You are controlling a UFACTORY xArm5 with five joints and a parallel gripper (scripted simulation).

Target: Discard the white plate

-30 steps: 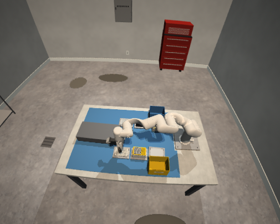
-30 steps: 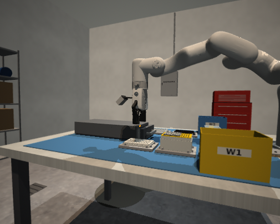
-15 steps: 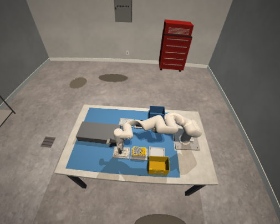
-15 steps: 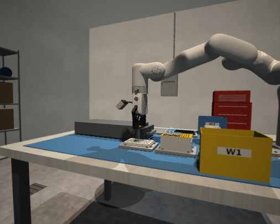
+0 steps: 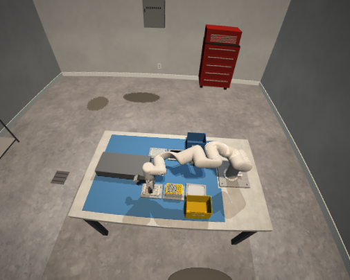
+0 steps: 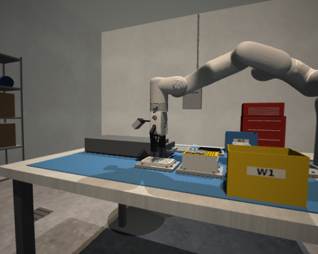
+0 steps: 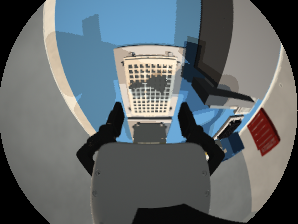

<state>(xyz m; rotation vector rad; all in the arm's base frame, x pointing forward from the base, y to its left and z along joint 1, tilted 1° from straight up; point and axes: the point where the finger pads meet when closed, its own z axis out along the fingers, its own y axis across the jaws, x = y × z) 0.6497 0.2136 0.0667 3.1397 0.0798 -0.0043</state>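
Now: the white plate 60 mm below my hand. The rest, counted from my hand: yellow-topped tip box: 180 mm behind, 20 mm below, 10 mm to the right; grey nest: 70 mm below; yellow bin W1: 360 mm behind, 120 mm to the left, 40 mm below.
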